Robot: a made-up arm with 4 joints.
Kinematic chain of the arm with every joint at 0, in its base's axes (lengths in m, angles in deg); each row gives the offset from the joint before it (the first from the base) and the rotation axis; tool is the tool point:
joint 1: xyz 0 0 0.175 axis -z
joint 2: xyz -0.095 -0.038 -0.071 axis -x
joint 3: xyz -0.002 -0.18 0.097 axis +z
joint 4: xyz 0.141 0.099 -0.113 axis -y
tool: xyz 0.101 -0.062 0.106
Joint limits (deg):
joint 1: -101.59..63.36
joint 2: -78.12..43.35
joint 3: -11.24..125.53
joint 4: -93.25..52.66
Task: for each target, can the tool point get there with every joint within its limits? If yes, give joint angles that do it. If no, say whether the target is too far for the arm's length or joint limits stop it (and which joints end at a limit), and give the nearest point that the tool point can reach.
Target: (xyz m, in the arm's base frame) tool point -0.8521 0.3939 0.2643
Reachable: no: too far | nearest point -0.2692 0.1245 0.1352 | short by 0.655 m
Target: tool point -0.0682 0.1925 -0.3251
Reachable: no: joint limits stop it (at a limit: joint 1, joint 3, joint 4) | nearest point -0.0261 0.1444 -0.1202 | short by 0.215 m
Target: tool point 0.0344 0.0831 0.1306
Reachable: yes | joints -72.74 -30.95 42.21 -37.14
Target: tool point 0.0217 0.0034 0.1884
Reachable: yes | joints -66.09 -47.23 59.23 -22.64
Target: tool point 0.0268 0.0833 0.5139
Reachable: no: joint limits stop it (at a limit: joint 1, joint 2, joint 3) | nearest point 0.0616 0.0852 0.3181 | short by 0.199 m
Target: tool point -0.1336 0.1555 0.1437
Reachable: yes | joints 36.52 -35.84 103.47 -46.66
